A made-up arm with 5 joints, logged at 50 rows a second.
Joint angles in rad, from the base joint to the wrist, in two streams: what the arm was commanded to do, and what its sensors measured. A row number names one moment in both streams.
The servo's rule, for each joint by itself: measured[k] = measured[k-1] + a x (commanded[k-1-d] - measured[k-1]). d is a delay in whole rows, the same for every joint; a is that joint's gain. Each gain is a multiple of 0.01, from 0.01 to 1. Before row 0 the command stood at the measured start. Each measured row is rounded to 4 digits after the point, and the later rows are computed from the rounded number. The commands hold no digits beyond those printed.
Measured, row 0:
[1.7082, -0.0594, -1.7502, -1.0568, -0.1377]
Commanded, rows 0 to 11:
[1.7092, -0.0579, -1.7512, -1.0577, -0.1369]
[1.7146, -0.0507, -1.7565, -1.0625, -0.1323]
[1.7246, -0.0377, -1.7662, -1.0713, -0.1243]
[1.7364, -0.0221, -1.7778, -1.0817, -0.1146]
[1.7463, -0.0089, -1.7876, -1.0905, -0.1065]
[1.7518, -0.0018, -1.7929, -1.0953, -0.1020]
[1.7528, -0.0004, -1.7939, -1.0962, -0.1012]
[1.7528, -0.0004, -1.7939, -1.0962, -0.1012]
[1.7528, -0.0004, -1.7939, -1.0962, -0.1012]
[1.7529, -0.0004, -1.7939, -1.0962, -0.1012]
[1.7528, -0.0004, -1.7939, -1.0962, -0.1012]
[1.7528, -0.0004, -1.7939, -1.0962, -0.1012]
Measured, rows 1 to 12:
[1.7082, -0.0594, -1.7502, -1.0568, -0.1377]
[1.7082, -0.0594, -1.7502, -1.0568, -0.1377]
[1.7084, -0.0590, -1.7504, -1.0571, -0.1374]
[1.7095, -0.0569, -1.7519, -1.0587, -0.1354]
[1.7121, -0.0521, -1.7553, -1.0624, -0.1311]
[1.7162, -0.0446, -1.7607, -1.0680, -0.1247]
[1.7213, -0.0357, -1.7672, -1.0745, -0.1176]
[1.7265, -0.0272, -1.7734, -1.0805, -0.1115]
[1.7310, -0.0205, -1.7783, -1.0851, -0.1075]
[1.7347, -0.0155, -1.7820, -1.0883, -0.1050]
[1.7378, -0.0117, -1.7849, -1.0906, -0.1035]
[1.7404, -0.0089, -1.7871, -1.0922, -0.1026]
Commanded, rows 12 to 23:
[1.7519, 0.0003, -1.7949, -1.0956, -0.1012]
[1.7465, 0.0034, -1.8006, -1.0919, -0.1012]
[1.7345, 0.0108, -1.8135, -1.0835, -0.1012]
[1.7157, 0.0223, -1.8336, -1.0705, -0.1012]
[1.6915, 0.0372, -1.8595, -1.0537, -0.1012]
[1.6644, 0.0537, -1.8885, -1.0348, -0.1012]
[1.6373, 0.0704, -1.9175, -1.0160, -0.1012]
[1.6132, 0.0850, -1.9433, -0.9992, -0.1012]
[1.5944, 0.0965, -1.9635, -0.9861, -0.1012]
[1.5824, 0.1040, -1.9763, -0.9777, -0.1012]
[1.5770, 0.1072, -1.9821, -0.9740, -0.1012]
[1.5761, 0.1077, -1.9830, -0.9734, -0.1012]
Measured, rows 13 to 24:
[1.7425, -0.0068, -1.7887, -1.0934, -0.1021]
[1.7443, -0.0052, -1.7899, -1.0942, -0.1017]
[1.7456, -0.0038, -1.7911, -1.0946, -0.1015]
[1.7458, -0.0020, -1.7934, -1.0938, -0.1014]
[1.7439, 0.0012, -1.7982, -1.0908, -0.1013]
[1.7391, 0.0065, -1.8067, -1.0849, -0.1013]
[1.7310, 0.0142, -1.8194, -1.0759, -0.1013]
[1.7197, 0.0241, -1.8360, -1.0640, -0.1013]
[1.7057, 0.0357, -1.8556, -1.0501, -0.1013]
[1.6900, 0.0480, -1.8766, -1.0353, -0.1013]
[1.6737, 0.0601, -1.8975, -1.0210, -0.1013]
[1.6582, 0.0711, -1.9164, -1.0084, -0.1013]

